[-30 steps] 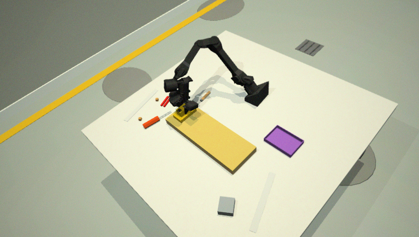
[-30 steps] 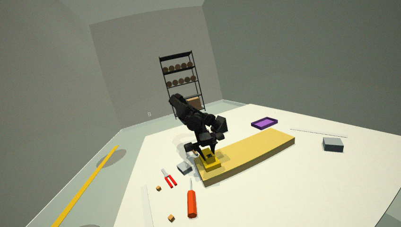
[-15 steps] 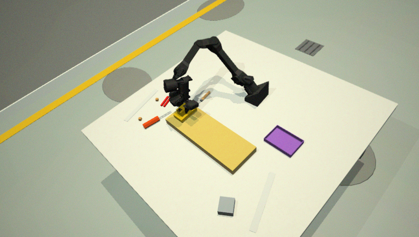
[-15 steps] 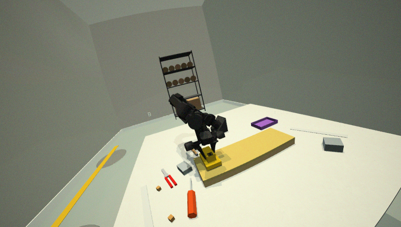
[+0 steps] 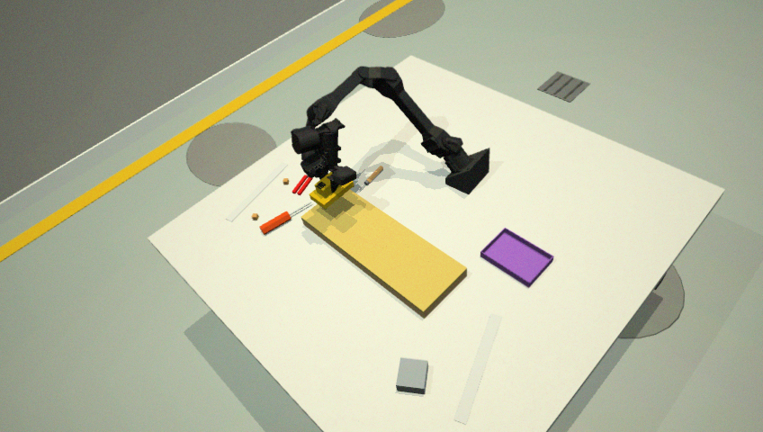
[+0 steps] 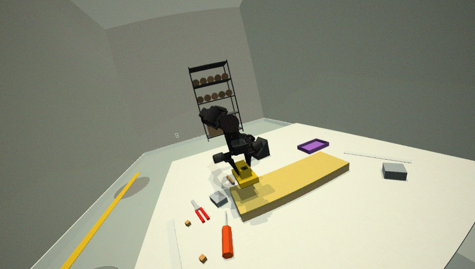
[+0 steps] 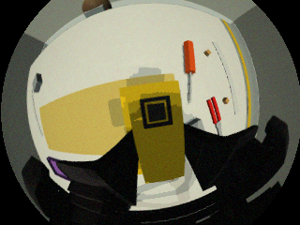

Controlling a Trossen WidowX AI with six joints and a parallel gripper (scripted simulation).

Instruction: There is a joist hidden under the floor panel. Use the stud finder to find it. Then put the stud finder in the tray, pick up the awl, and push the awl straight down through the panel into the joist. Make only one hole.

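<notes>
My gripper tip is 500 mm to the right of the purple tray, 270 mm past it and 120 mm above it. Round my gripper tip: awl 170 mm behind, 130 mm below, 50 mm to the right; grey block 560 mm to the left, 180 mm ahead, 120 mm below; yellow stud finder 20 mm above, 10 mm ahead.
</notes>
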